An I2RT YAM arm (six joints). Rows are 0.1 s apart.
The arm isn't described. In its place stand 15 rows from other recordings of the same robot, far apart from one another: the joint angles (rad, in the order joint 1, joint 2, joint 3, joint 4, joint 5, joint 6), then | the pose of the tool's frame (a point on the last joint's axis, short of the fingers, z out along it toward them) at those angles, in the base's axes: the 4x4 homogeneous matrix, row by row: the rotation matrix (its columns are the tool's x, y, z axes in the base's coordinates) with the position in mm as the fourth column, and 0 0 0 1 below.
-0.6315, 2.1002, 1.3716, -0.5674, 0.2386, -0.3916 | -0.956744, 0.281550, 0.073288, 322.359; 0.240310, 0.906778, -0.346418, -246.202; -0.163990, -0.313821, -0.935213, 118.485; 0, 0, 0, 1
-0.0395, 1.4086, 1.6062, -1.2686, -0.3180, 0.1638 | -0.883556, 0.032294, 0.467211, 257.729; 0.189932, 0.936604, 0.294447, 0.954; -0.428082, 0.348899, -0.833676, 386.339; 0, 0, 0, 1
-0.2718, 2.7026, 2.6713, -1.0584, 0.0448, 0.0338 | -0.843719, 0.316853, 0.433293, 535.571; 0.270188, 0.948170, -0.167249, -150.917; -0.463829, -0.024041, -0.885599, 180.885; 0, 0, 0, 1
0.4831, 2.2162, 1.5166, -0.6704, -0.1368, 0.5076 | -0.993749, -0.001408, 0.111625, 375.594; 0.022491, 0.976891, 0.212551, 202.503; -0.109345, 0.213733, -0.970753, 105.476; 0, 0, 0, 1
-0.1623, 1.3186, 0.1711, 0.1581, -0.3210, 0.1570 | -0.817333, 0.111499, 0.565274, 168.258; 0.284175, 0.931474, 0.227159, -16.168; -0.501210, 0.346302, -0.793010, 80.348; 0, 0, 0, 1
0.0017, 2.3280, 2.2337, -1.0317, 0.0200, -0.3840 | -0.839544, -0.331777, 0.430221, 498.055; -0.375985, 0.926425, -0.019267, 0.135; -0.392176, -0.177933, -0.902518, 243.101; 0, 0, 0, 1
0.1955, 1.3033, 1.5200, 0.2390, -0.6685, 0.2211 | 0.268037, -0.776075, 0.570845, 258.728; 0.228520, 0.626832, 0.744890, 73.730; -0.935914, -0.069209, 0.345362, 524.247; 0, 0, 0, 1
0.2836, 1.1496, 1.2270, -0.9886, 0.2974, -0.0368 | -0.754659, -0.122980, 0.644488, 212.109; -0.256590, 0.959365, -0.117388, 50.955; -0.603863, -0.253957, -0.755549, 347.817; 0, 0, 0, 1
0.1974, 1.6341, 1.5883, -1.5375, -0.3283, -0.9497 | -0.422821, -0.903117, -0.074842, 275.100; -0.869619, 0.381129, 0.313851, 66.728; -0.254920, 0.197787, -0.946518, 318.002; 0, 0, 0, 1
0.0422, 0.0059, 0.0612, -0.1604, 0.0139, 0.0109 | -0.105116, -0.027229, 0.994087, 106.230; 0.006470, 0.999585, 0.028063, 3.991; -0.994439, 0.009382, -0.104896, 177.012; 0, 0, 0, 1
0.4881, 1.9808, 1.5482, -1.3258, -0.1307, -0.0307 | -0.853707, -0.469907, -0.224438, 309.103; -0.487733, 0.872531, 0.028394, 169.372; 0.182487, 0.133706, -0.974075, 200.003; 0, 0, 0, 1
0.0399, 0.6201, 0.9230, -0.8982, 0.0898, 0.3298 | -0.518953, 0.214066, 0.827565, 111.765; 0.302089, 0.951591, -0.056713, 1.267; -0.799644, 0.220566, -0.558498, 335.887; 0, 0, 0, 1
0.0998, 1.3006, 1.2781, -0.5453, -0.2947, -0.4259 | -0.347247, -0.529786, 0.773787, 284.470; -0.432077, 0.822717, 0.369387, 38.877; -0.832303, -0.206067, -0.514595, 364.281; 0, 0, 0, 1
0.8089, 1.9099, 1.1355, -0.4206, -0.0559, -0.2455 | -0.443857, -0.870530, 0.212528, 250.597; -0.816759, 0.490584, 0.303697, 265.544; -0.368640, -0.038786, -0.928763, 132.133; 0, 0, 0, 1
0.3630, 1.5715, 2.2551, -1.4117, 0.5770, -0.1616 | -0.627349, -0.018111, 0.778528, 240.367; -0.382535, 0.877964, -0.287828, 70.526; -0.678307, -0.478383, -0.557718, 509.660; 0, 0, 0, 1
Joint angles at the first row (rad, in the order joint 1, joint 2, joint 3, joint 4, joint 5, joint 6):
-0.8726 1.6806 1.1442 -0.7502 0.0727 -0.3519
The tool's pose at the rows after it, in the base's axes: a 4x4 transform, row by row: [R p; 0 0 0 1], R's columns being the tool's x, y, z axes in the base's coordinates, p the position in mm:
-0.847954, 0.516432, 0.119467, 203.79; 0.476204, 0.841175, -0.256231, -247.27; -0.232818, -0.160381, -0.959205, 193.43; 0, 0, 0, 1
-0.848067, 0.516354, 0.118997, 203.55; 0.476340, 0.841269, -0.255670, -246.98; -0.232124, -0.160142, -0.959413, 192.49; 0, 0, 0, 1
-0.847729, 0.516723, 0.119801, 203.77; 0.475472, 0.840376, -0.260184, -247.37; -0.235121, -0.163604, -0.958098, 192.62; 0, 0, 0, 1
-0.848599, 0.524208, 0.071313, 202.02; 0.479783, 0.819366, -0.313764, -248.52; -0.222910, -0.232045, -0.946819, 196.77; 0, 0, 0, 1
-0.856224, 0.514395, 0.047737, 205.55; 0.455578, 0.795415, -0.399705, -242.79; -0.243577, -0.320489, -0.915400, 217.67; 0, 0, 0, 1
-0.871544, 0.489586, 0.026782, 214.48; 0.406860, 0.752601, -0.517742, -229.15; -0.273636, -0.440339, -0.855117, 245.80; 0, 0, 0, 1
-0.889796, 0.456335, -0.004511, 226.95; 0.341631, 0.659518, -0.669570, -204.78; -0.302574, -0.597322, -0.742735, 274.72; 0, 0, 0, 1
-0.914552, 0.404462, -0.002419, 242.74; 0.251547, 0.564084, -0.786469, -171.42; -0.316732, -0.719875, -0.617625, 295.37; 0, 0, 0, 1
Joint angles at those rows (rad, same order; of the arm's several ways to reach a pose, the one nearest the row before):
-0.8734 1.6856 1.1351 -0.7429 0.0731 -0.3523
-0.8734 1.6856 1.1313 -0.7399 0.0731 -0.3523
-0.8734 1.6856 1.1313 -0.7357 0.0753 -0.3527
-0.8719 1.6760 1.1351 -0.7364 0.1478 -0.3519
-0.8425 1.6295 1.1607 -0.7559 0.2325 -0.3523
-0.7788 1.5700 1.1957 -0.7757 0.3573 -0.3515
-0.6727 1.5040 1.2198 -0.7784 0.5545 -0.3447
-0.5335 1.4559 1.2308 -0.7734 0.7456 -0.3451

